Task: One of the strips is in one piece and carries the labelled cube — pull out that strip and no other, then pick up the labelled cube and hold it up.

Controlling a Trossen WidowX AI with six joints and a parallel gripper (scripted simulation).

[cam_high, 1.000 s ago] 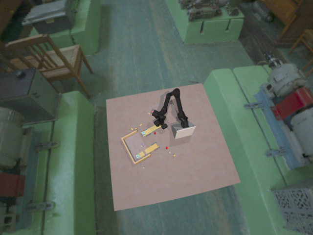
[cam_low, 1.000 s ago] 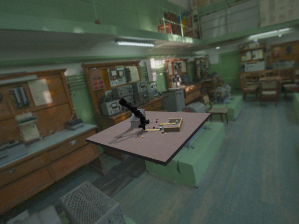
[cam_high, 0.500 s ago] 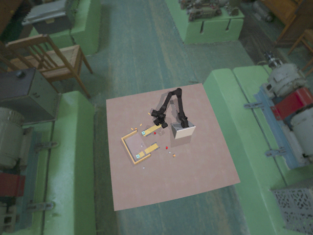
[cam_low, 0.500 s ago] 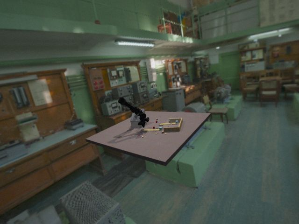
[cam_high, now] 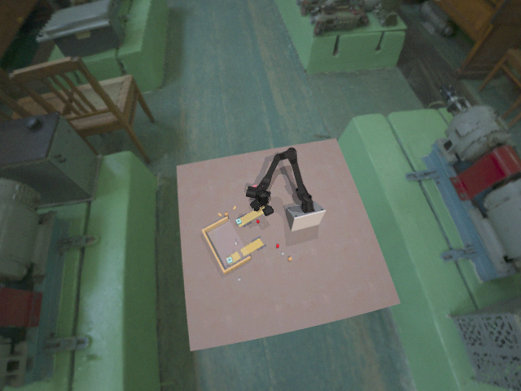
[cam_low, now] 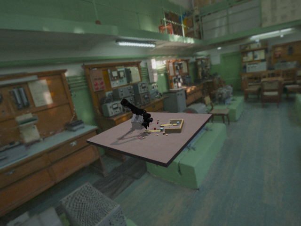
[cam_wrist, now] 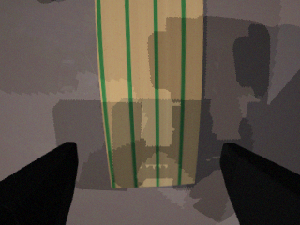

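Right now my gripper tip is 70 mm short of the tan strip, 40 mm above it and 30 mm to the right of it. Round my gripper tip: pink piece 200 mm to the right, 40 mm below, 30 mm ahead.
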